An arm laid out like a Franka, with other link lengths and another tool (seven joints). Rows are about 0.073 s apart.
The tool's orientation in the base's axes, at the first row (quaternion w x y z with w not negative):
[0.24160 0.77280 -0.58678 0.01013]
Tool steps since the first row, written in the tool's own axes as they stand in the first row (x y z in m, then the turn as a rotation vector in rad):
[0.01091 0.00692 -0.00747 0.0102 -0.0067 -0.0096]
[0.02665 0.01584 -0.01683 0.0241 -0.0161 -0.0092]
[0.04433 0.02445 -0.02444 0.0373 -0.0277 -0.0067]
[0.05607 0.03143 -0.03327 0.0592 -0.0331 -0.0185]
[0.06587 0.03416 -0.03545 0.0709 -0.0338 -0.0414]
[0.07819 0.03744 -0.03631 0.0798 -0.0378 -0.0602]
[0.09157 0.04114 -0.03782 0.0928 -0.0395 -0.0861]
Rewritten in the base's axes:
[-0.00091 -0.00831 0.01236 0.0119 -0.0042 0.0091]
[-0.00164 -0.02064 0.02856 0.0246 -0.0151 0.0095]
[-0.00195 -0.03533 0.04368 0.0387 -0.0257 0.0071]
[-0.00230 -0.04388 0.05752 0.0536 -0.0398 0.0221]
[-0.00115 -0.05241 0.06336 0.0640 -0.0414 0.0456]
[-0.00008 -0.06383 0.06899 0.0754 -0.0414 0.0634]
[0.00111 -0.07603 0.07567 0.0880 -0.0428 0.0895]

